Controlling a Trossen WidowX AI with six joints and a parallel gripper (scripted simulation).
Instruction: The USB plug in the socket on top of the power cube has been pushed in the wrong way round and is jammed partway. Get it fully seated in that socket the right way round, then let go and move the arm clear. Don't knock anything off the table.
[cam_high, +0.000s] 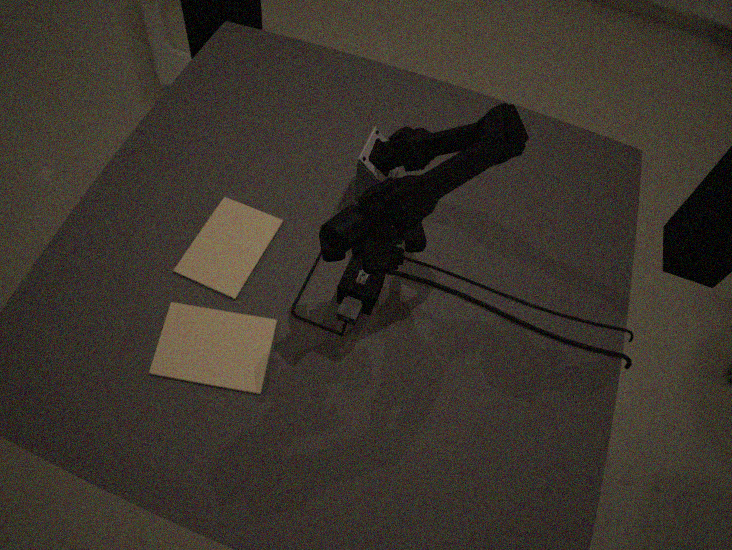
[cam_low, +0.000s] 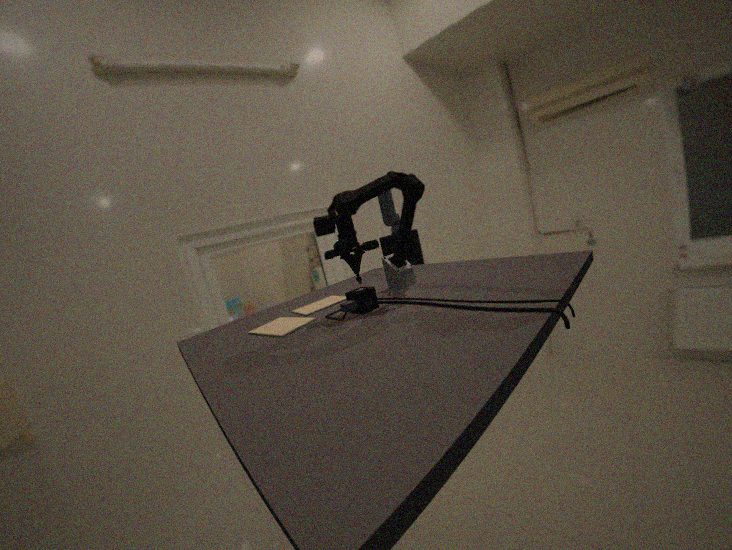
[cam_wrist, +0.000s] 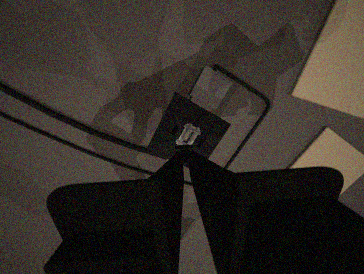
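The USB plug is 20 mm below my gripper tip. The rest, counted from my gripper tip: USB socket 10 mm to the right, 70 mm below.
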